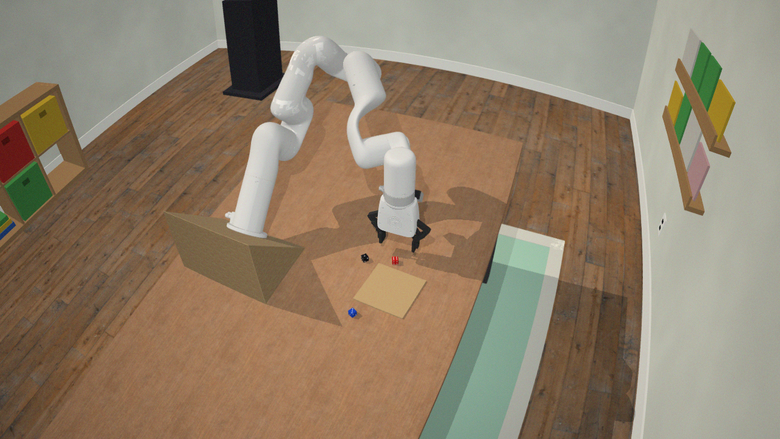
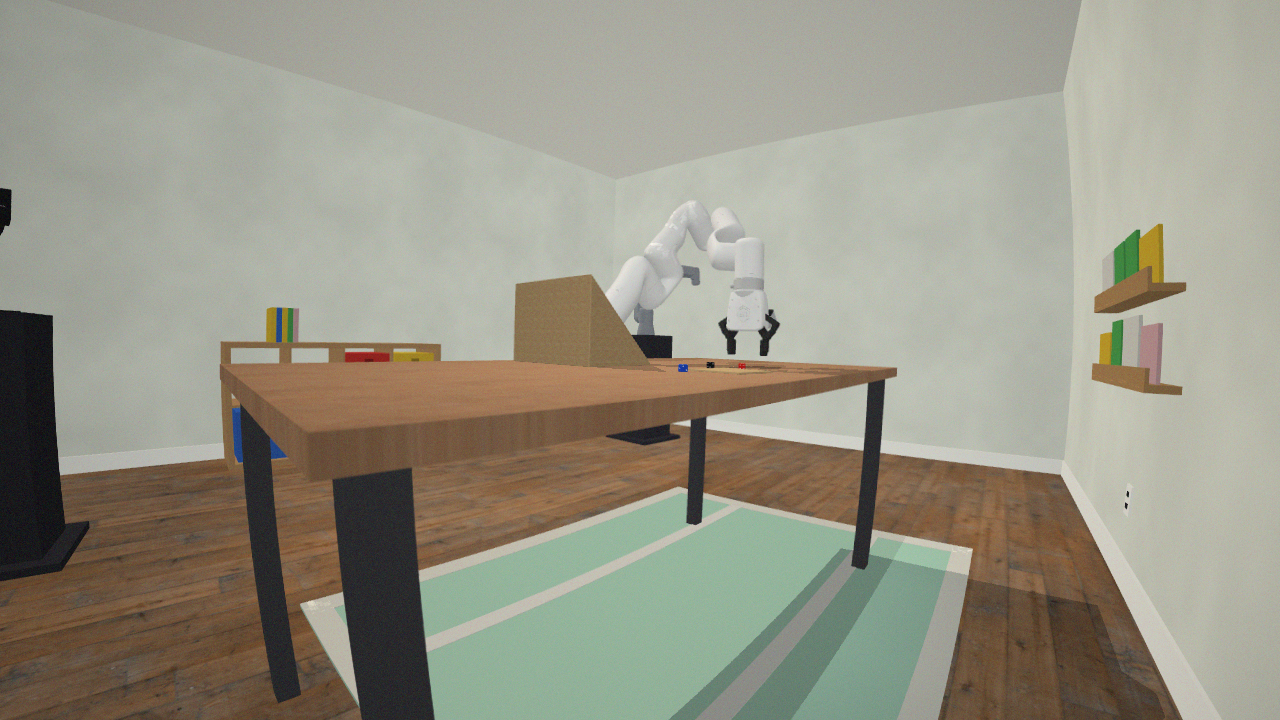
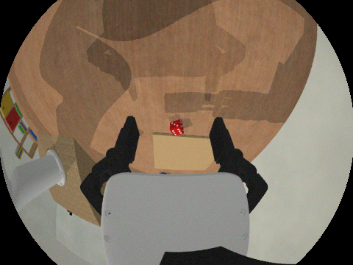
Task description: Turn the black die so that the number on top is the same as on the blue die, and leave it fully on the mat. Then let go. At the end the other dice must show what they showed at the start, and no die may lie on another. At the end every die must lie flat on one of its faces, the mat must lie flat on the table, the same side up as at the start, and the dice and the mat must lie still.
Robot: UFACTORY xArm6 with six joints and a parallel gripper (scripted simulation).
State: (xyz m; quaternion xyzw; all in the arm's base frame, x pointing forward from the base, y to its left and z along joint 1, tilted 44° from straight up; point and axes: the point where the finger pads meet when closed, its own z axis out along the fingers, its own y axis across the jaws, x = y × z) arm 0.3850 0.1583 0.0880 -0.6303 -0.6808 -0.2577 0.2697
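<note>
The red die lies 1 cm ahead of my hand, 3 cm to the right of it and 4 cm below it. Also, from my hand: blue die 2 cm behind, 24 cm to the right, 4 cm below; tan mat 4 cm ahead, 13 cm to the right, 4 cm below; black die 7 cm behind, 6 cm to the right, 4 cm below.
</note>
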